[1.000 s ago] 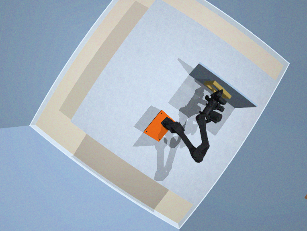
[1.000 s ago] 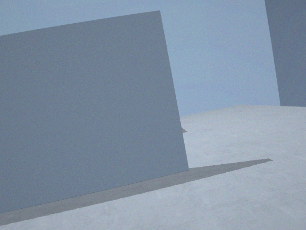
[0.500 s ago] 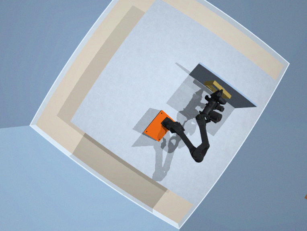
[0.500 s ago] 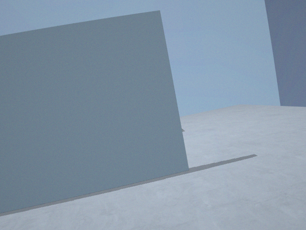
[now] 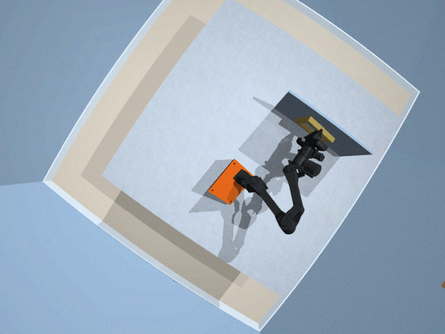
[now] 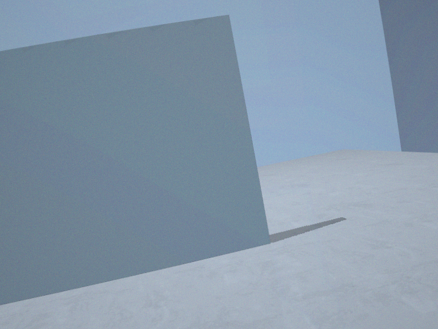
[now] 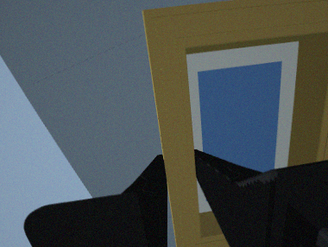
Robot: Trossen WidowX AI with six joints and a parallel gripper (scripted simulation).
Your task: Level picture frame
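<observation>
My gripper tip is now 1 cm to the right of the picture frame and 5 cm above it. The rest, counted from my gripper tip: grey wall panel (2 cm ahead, 1 cm to the right, 7 cm below).
</observation>
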